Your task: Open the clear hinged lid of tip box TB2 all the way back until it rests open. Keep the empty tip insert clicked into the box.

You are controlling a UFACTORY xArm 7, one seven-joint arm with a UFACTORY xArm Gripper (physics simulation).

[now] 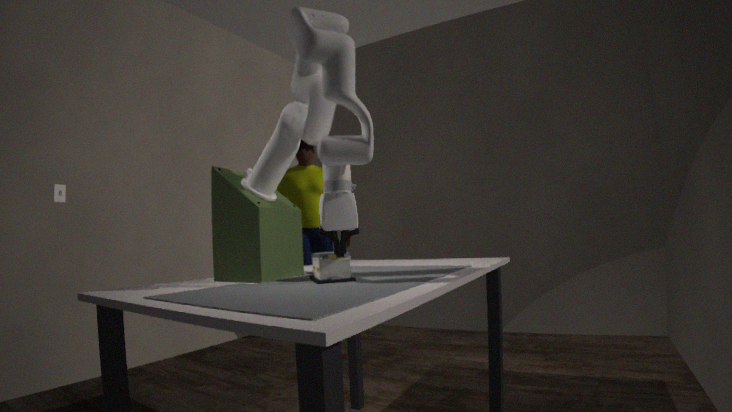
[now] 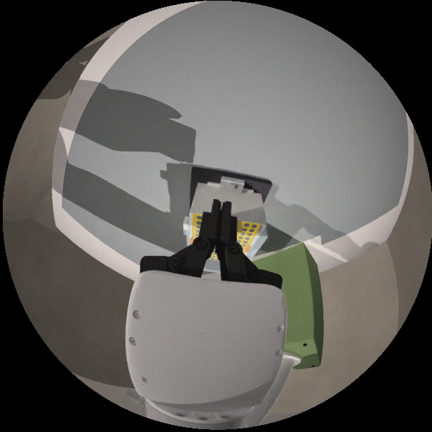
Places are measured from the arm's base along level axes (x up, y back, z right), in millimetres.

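Where they show: gripper, between the fingertips: (image 1: pixel 340 257); arm's base, origin of its link: (image 1: pixel 258 190).
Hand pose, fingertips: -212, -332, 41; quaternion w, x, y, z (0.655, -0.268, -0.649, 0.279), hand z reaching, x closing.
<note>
Each offset is from my fingertips to the top centre of the thing, as dx, dy, dz. "spot": to the spot under its first point. Level surfaces: height alone.
Tip box TB2 {+11, +63, -45} (image 1: pixel 333 269) (image 2: pixel 235 199) is a pale box standing upright on a black base {spot: -60, +18, +20} (image 1: pixel 331 280) (image 2: pixel 200 175), with a small latch tab (image 2: pixel 232 184) on its front. The yellow insert (image 2: pixel 253 229) with rows of holes sits inside the box. The clear lid (image 2: pixel 260 243) shows as pale bluish edges around the insert; its exact angle is hard to tell. My gripper (image 1: pixel 340 255) (image 2: pixel 219 210) is shut and empty, pointing down, with its fingertips at the top front of the box. The fingers hide the middle of the insert and part of the lid; contact cannot be told.
A green slanted pedestal (image 1: pixel 280 245) (image 2: pixel 295 295) carries the arm and stands close beside the box. A grey mat {dx -66} (image 1: pixel 256 300) (image 2: pixel 280 100) lies under the box on the white table (image 1: pixel 326 336). A person in a yellow top (image 1: pixel 308 197) stands behind the table.
</note>
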